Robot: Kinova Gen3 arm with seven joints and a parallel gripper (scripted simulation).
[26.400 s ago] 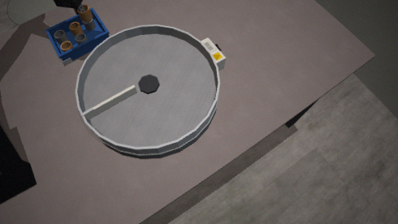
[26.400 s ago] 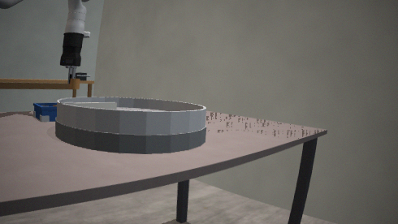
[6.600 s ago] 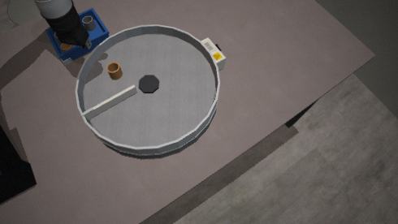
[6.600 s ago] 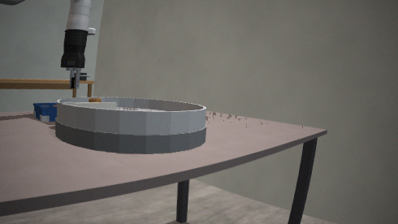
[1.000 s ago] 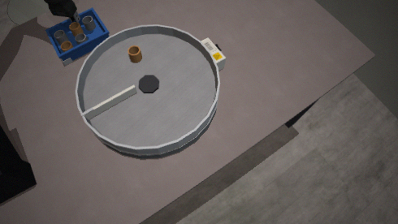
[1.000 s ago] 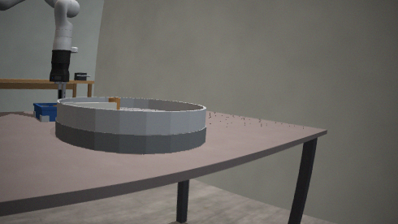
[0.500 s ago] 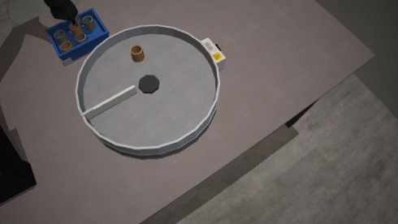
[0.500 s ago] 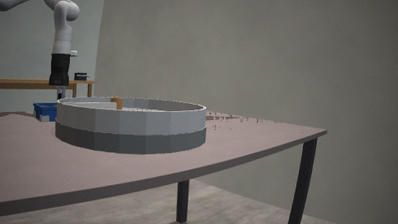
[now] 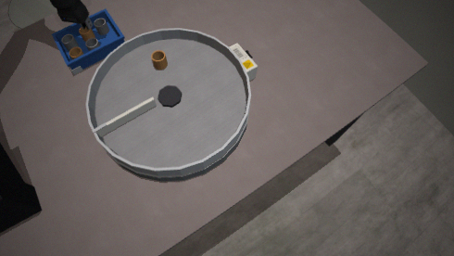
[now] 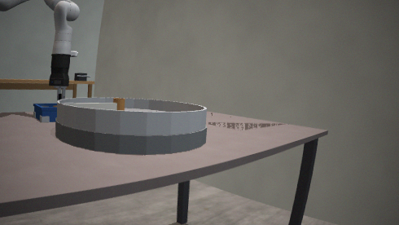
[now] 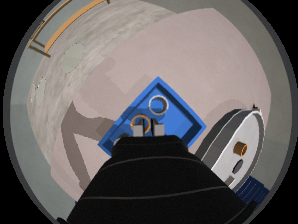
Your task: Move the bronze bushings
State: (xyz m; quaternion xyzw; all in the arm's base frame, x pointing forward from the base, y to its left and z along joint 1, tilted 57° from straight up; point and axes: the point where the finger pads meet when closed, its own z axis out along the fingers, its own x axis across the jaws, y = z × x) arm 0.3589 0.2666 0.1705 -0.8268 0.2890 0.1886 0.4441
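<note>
Right now the crate is 5 cm below my hand, 3 cm to the right of it and 1 cm behind it. Round my hand: turntable disc: 36 cm to the right, 12 cm ahead, 2 cm below.
</note>
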